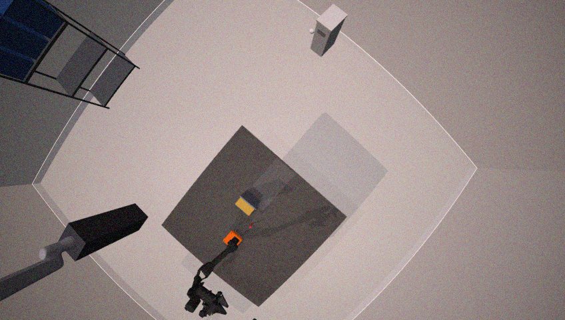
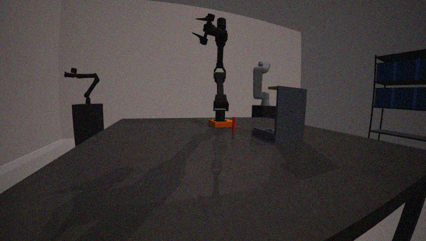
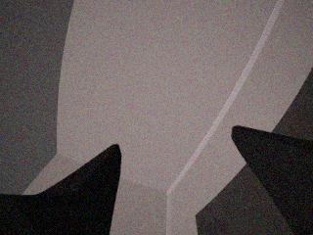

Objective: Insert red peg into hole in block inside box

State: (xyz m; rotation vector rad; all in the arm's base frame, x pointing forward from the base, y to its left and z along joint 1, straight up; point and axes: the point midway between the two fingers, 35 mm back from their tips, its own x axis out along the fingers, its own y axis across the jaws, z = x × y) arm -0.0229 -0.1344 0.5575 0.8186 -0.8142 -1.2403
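Right now my gripper tip is 24 cm short of the red peg, 16 cm to the right of it and 55 cm above it. Round my gripper tip: yellow roof (41 cm ahead, 31 cm to the left, 38 cm below).
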